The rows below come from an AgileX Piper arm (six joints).
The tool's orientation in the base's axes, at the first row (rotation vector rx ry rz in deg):
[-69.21 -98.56 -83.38]
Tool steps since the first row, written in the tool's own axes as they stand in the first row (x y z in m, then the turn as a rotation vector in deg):
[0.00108 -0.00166 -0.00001 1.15 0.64 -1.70]
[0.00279 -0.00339 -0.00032 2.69 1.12 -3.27]
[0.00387 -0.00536 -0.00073 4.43 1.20 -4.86]
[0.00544 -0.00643 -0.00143 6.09 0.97 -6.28]
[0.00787 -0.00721 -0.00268 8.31 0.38 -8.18]
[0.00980 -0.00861 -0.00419 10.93 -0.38 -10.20]
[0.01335 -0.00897 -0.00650 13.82 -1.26 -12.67]
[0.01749 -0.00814 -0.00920 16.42 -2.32 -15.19]
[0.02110 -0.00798 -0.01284 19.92 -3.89 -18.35]
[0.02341 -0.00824 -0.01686 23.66 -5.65 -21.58]
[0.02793 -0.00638 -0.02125 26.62 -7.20 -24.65]
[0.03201 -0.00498 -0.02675 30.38 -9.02 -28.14]
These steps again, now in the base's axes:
[-0.00195 0.00029 0.00020 -0.12 -1.33 1.68]
[-0.00426 0.00045 0.00099 -0.53 -2.43 3.60]
[-0.00654 0.00036 0.00116 -1.39 -3.50 5.52]
[-0.00825 0.00011 0.00221 -2.48 -4.42 7.20]
[-0.01013 -0.00044 0.00427 -4.18 -5.65 9.31]
[-0.01239 -0.00137 0.00568 -6.22 -6.89 11.73]
[-0.01450 -0.00264 0.00914 -8.54 -8.49 14.43]
[-0.01584 -0.00414 0.01374 -10.90 -10.21 16.81]
[-0.01768 -0.00667 0.01780 -14.17 -12.31 19.90]
[-0.01938 -0.00992 0.02065 -17.73 -14.41 23.14]
[-0.02016 -0.01294 0.02643 -20.75 -16.57 25.75]
[-0.02130 -0.01715 0.03189 -24.41 -18.91 29.03]

